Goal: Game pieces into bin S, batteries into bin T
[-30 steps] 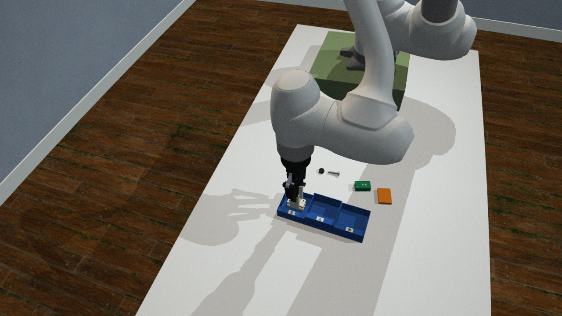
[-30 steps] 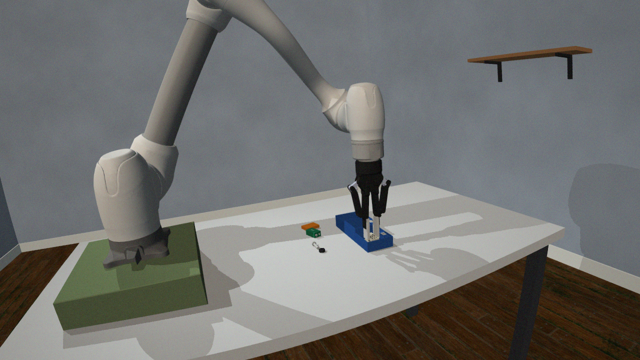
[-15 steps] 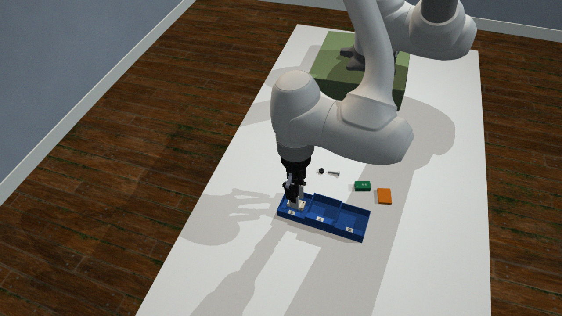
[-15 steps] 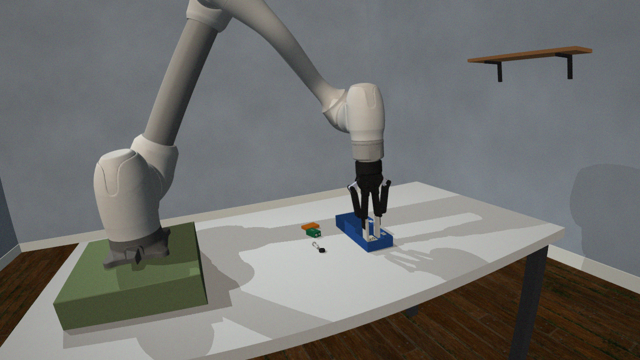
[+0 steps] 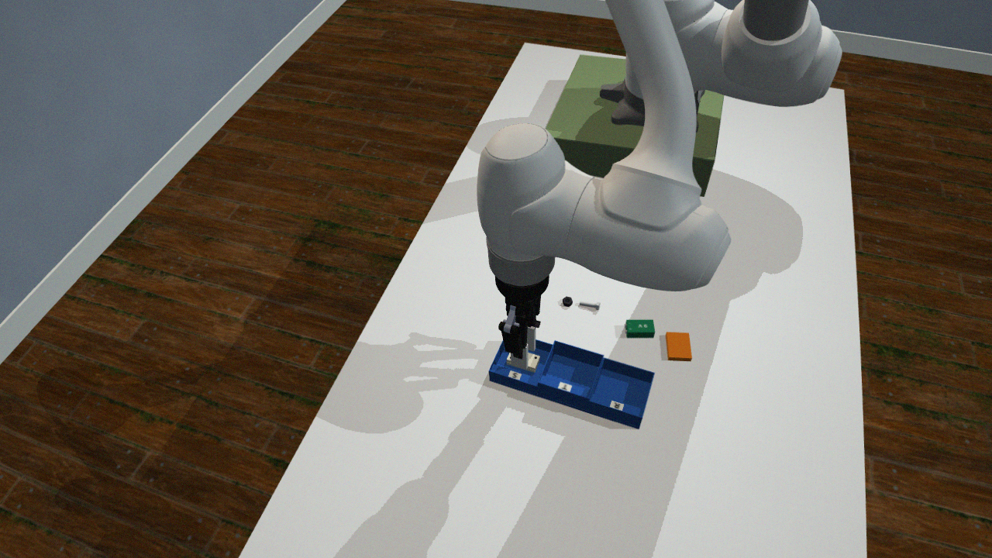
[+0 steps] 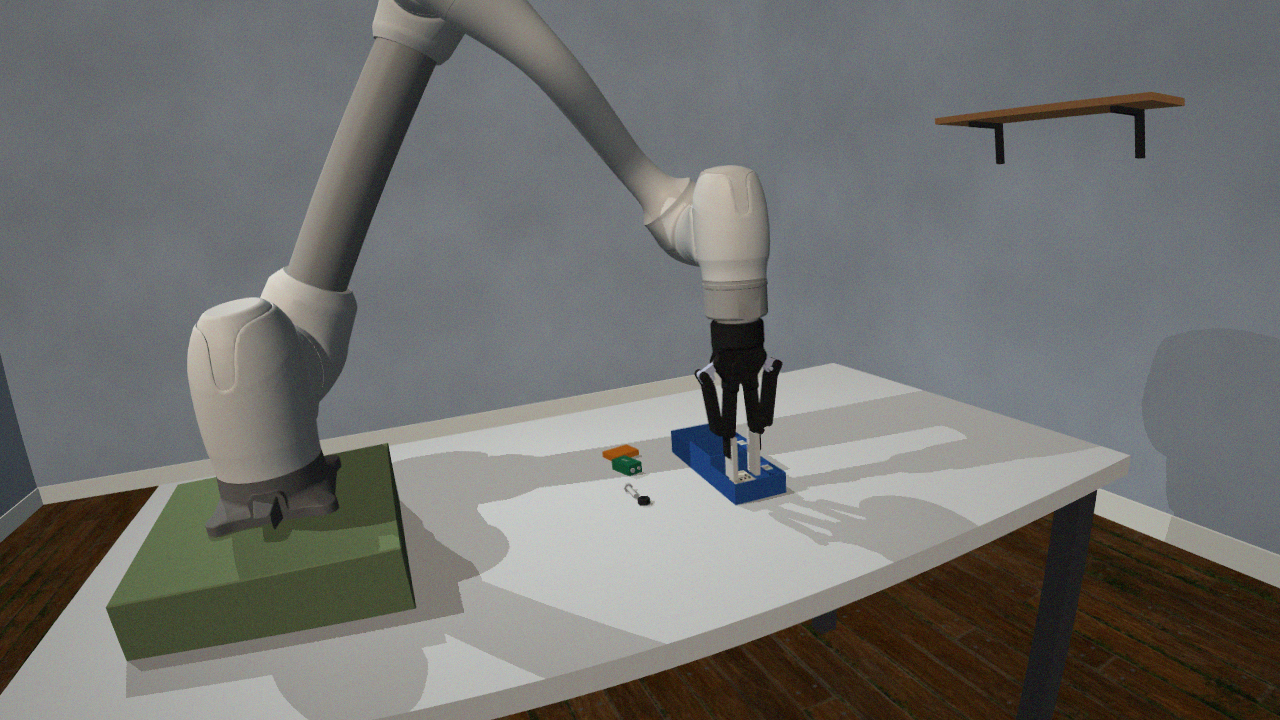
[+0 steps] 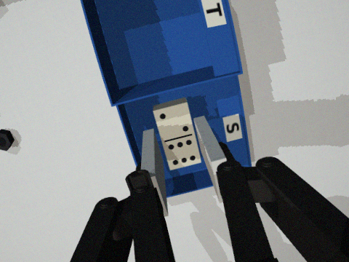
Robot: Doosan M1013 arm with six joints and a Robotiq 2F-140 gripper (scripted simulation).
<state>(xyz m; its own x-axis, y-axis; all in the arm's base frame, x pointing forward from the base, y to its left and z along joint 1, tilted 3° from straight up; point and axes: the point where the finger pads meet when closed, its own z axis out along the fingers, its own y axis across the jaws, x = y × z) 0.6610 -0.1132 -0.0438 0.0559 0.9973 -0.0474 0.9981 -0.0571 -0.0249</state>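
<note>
Now: hand 4 cm above the cream domino. The rest, counted from my hand: grey bolt (15 cm behind, 8 cm to the left, 5 cm below); then blue three-compartment bin (1 cm ahead, 8 cm to the left, 3 cm below); then black nut (15 cm behind, 4 cm to the left, 5 cm below).
</note>
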